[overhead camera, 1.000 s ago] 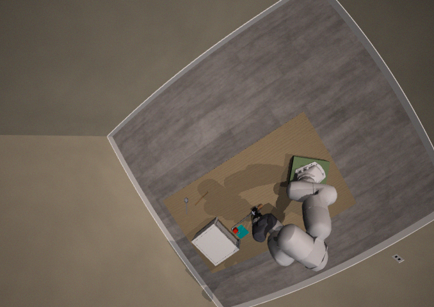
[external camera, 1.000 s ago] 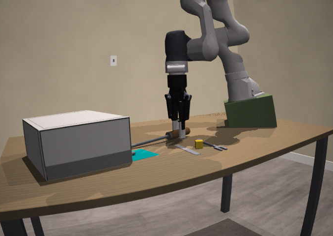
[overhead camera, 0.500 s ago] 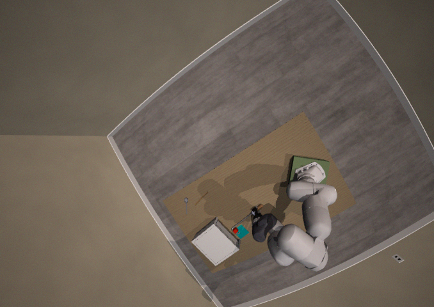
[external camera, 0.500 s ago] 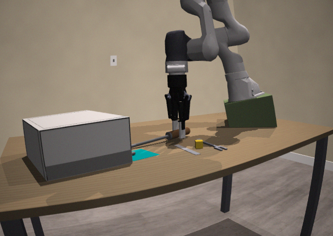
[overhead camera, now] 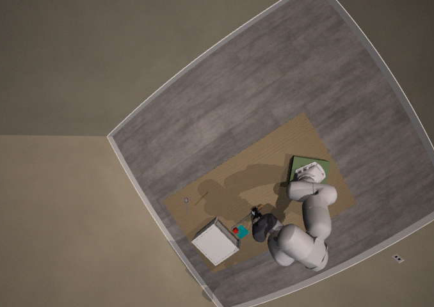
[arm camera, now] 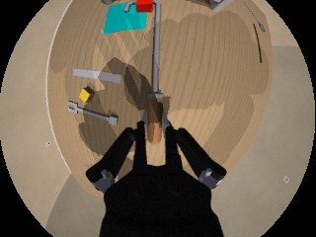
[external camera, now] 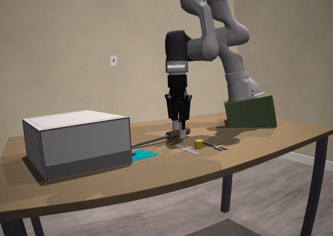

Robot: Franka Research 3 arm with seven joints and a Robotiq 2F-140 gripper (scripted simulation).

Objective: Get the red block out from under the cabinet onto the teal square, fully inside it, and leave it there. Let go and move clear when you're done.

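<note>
Now: the forked tool 17 cm to the left of my hand, 3 cm below it and 1 cm behind it. Round my hand: hooked tool 12 cm ahead, 5 cm to the left, 2 cm below; yellow cube 17 cm to the left, 4 cm ahead, 2 cm below; flat metal strip 16 cm to the left, 9 cm ahead, 4 cm below.
</note>
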